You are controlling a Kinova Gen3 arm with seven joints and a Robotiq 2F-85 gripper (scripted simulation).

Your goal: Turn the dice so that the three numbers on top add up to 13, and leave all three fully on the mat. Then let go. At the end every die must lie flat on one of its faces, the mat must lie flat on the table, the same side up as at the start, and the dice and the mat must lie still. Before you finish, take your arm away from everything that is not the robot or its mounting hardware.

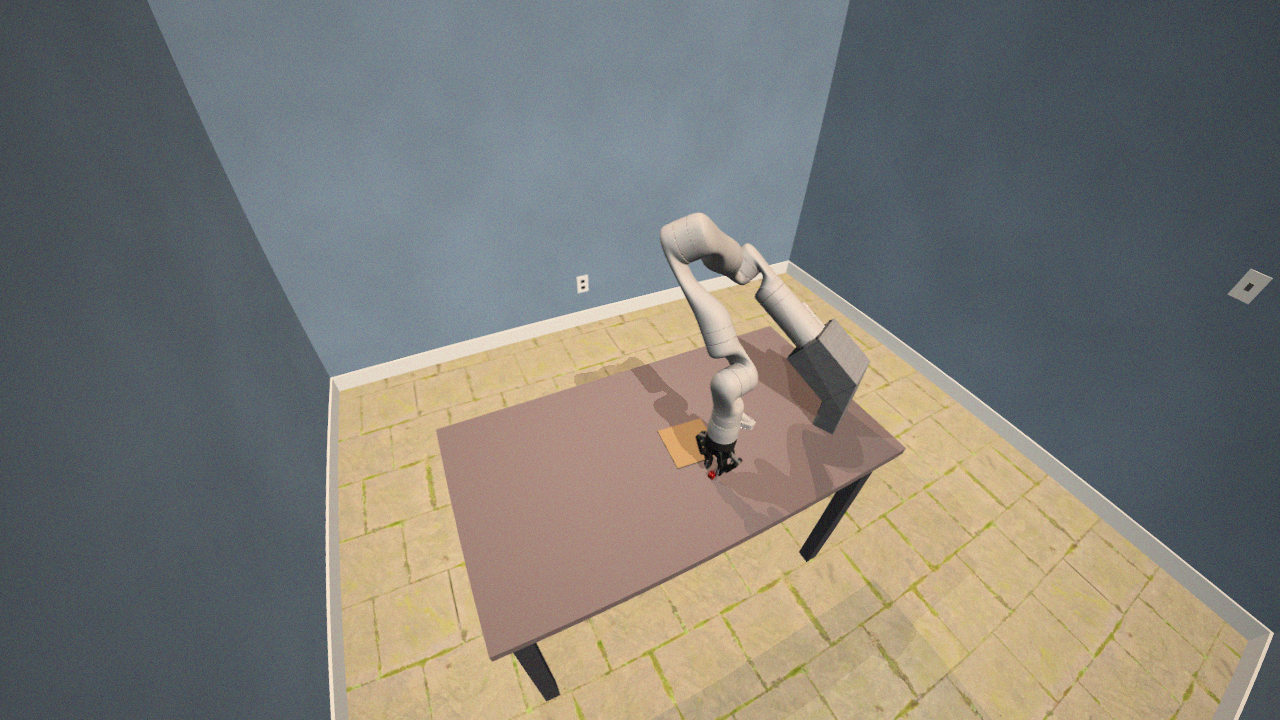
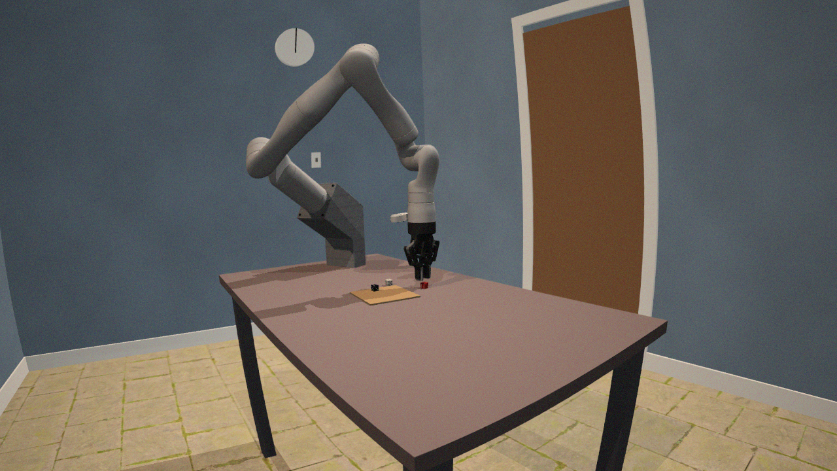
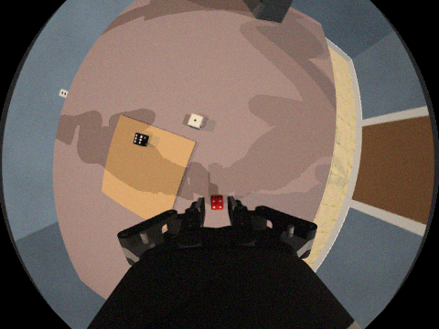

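Now: the red die 40 mm below my hand. From my hand the other things lie so: tan mat 120 mm to the right, 40 mm below, 40 mm behind.
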